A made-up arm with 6 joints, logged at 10 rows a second.
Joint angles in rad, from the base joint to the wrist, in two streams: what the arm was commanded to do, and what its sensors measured. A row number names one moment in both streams.
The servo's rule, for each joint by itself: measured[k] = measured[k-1] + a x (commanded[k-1-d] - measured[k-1]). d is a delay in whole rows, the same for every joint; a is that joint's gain. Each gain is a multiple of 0.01, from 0.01 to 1. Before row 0 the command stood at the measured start. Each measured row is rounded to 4 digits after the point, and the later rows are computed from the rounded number. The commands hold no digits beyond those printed.
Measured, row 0: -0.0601 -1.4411 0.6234 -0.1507 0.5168 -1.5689
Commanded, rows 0 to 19: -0.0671 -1.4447 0.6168 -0.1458 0.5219 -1.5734; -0.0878 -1.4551 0.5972 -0.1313 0.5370 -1.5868; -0.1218 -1.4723 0.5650 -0.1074 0.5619 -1.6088; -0.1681 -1.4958 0.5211 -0.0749 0.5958 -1.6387; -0.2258 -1.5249 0.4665 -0.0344 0.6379 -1.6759; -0.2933 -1.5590 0.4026 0.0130 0.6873 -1.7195; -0.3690 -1.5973 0.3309 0.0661 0.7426 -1.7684; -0.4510 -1.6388 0.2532 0.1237 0.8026 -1.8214; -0.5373 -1.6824 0.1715 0.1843 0.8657 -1.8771; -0.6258 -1.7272 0.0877 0.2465 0.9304 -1.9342; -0.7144 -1.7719 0.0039 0.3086 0.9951 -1.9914; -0.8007 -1.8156 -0.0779 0.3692 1.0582 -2.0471; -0.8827 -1.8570 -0.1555 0.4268 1.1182 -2.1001; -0.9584 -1.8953 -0.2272 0.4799 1.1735 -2.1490; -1.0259 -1.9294 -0.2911 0.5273 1.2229 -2.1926; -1.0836 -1.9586 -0.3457 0.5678 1.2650 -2.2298; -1.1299 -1.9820 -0.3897 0.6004 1.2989 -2.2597; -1.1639 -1.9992 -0.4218 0.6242 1.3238 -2.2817; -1.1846 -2.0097 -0.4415 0.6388 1.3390 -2.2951; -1.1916 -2.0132 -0.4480 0.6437 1.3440 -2.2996
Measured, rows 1 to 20: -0.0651 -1.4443 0.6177 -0.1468 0.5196 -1.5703; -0.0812 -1.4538 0.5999 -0.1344 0.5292 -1.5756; -0.1100 -1.4701 0.5695 -0.1128 0.5472 -1.5862; -0.1513 -1.4927 0.5274 -0.0825 0.5739 -1.6030; -0.2042 -1.5210 0.4744 -0.0440 0.6091 -1.6263; -0.2675 -1.5544 0.4119 0.0016 0.6521 -1.6561; -0.3396 -1.5922 0.3414 0.0532 0.7019 -1.6920; -0.4187 -1.6332 0.2647 0.1096 0.7573 -1.7334; -0.5029 -1.6765 0.1836 0.1694 0.8169 -1.7794; -0.5902 -1.7211 0.1002 0.2311 0.8793 -1.8289; -0.6784 -1.7658 0.0164 0.2931 0.9430 -1.8809; -0.7652 -1.8096 -0.0656 0.3540 1.0064 -1.9341; -0.8486 -1.8513 -0.1438 0.4122 1.0679 -1.9872; -0.9266 -1.8900 -0.2164 0.4664 1.1260 -2.0390; -0.9971 -1.9247 -0.2814 0.5151 1.1793 -2.0882; -1.0585 -1.9545 -0.3373 0.5573 1.2264 -2.1335; -1.1092 -1.9787 -0.3829 0.5918 1.2663 -2.1739; -1.1480 -1.9967 -0.4167 0.6177 1.2979 -2.2084; -1.1740 -2.0081 -0.4383 0.6346 1.3205 -2.2361; -1.1865 -2.0126 -0.4467 0.6419 1.3334 -2.2564
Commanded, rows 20 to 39: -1.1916 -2.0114 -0.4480 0.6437 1.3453 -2.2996; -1.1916 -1.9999 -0.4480 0.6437 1.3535 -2.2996; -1.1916 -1.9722 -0.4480 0.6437 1.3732 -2.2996; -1.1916 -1.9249 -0.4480 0.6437 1.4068 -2.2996; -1.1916 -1.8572 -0.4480 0.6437 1.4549 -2.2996; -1.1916 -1.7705 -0.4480 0.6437 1.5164 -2.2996; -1.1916 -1.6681 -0.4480 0.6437 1.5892 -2.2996; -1.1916 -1.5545 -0.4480 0.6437 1.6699 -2.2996; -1.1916 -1.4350 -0.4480 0.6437 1.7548 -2.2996; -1.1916 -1.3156 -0.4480 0.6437 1.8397 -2.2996; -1.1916 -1.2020 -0.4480 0.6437 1.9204 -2.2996; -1.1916 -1.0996 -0.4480 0.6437 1.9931 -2.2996; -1.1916 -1.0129 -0.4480 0.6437 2.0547 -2.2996; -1.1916 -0.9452 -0.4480 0.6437 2.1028 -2.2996; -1.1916 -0.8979 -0.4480 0.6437 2.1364 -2.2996; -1.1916 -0.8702 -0.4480 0.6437 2.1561 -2.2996; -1.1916 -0.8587 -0.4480 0.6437 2.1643 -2.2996; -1.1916 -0.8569 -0.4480 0.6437 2.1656 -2.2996; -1.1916 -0.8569 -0.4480 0.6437 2.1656 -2.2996; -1.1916 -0.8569 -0.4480 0.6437 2.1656 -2.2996
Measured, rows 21 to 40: -1.1901 -2.0115 -0.4478 0.6433 1.3399 -2.2702; -1.1912 -2.0013 -0.4480 0.6436 1.3474 -2.2796; -1.1915 -1.9757 -0.4480 0.6437 1.3616 -2.2860; -1.1916 -1.9310 -0.4480 0.6437 1.3865 -2.2904; -1.1916 -1.8661 -0.4480 0.6437 1.4241 -2.2933; -1.1916 -1.7820 -0.4480 0.6437 1.4749 -2.2953; -1.1916 -1.6818 -0.4480 0.6437 1.5378 -2.2967; -1.1916 -1.5698 -0.4480 0.6437 1.6105 -2.2976; -1.1916 -1.4512 -0.4480 0.6437 1.6899 -2.2982; -1.1916 -1.3319 -0.4480 0.6437 1.7723 -2.2986; -1.1916 -1.2176 -0.4480 0.6437 1.8538 -2.2989; -1.1916 -1.1138 -0.4480 0.6437 1.9304 -2.2991; -1.1916 -1.0250 -0.4480 0.6437 1.9988 -2.2993; -1.1916 -0.9548 -0.4480 0.6437 2.0560 -2.2994; -1.1916 -0.9047 -0.4480 0.6437 2.1002 -2.2995; -1.1916 -0.8743 -0.4480 0.6437 2.1309 -2.2995; -1.1916 -0.8606 -0.4480 0.6437 2.1493 -2.2995; -1.1916 -0.8573 -0.4480 0.6437 2.1583 -2.2995; -1.1916 -0.8569 -0.4480 0.6437 2.1623 -2.2995; -1.1916 -0.8569 -0.4480 0.6437 2.1641 -2.2995
